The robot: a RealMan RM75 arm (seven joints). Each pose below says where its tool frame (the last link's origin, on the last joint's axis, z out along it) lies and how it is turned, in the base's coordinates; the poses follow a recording.
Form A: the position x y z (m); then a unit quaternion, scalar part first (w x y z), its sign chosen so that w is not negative.
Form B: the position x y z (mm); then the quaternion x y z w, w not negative. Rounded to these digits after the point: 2 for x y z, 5 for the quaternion.
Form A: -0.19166 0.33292 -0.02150 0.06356 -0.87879 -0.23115 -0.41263
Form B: -191.66 332.92 -21.50 -0.87879 -0.23115 -0.41263 0.06356
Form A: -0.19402 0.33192 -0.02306 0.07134 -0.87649 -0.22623 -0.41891
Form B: -194.02 331.92 -23.06 -0.87649 -0.22623 -0.41891 0.07134
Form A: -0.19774 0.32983 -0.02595 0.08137 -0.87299 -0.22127 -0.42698
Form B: -197.74 329.83 -25.95 -0.87299 -0.22127 -0.42698 0.08137
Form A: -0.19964 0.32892 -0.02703 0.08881 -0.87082 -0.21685 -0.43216
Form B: -199.64 328.92 -27.03 -0.87082 -0.21685 -0.43216 0.08881
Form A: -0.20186 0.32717 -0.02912 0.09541 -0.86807 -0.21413 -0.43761
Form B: -201.86 327.17 -29.12 -0.86807 -0.21413 -0.43761 0.09541
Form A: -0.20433 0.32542 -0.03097 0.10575 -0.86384 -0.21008 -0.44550
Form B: -204.33 325.42 -30.97 -0.86384 -0.21008 -0.44550 0.10575
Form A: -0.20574 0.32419 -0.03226 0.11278 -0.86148 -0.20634 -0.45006
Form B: -205.74 324.19 -32.26 -0.86148 -0.20634 -0.45006 0.11278
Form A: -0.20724 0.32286 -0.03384 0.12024 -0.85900 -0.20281 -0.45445
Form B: -207.24 322.86 -33.84 -0.85900 -0.20281 -0.45445 0.12024
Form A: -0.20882 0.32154 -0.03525 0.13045 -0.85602 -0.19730 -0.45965
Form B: -208.82 321.54 -35.25 -0.85602 -0.19730 -0.45965 0.13045
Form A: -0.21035 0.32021 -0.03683 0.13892 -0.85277 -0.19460 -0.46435
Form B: -210.35 320.21 -36.83 -0.85277 -0.19460 -0.46435 0.13892
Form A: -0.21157 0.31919 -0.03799 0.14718 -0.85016 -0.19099 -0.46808
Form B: -211.57 319.19 -37.99 -0.85016 -0.19099 -0.46808 0.14718
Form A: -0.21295 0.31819 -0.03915 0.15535 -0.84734 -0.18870 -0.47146
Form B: -212.95 318.19 -39.15 -0.84734 -0.18870 -0.47146 0.15535
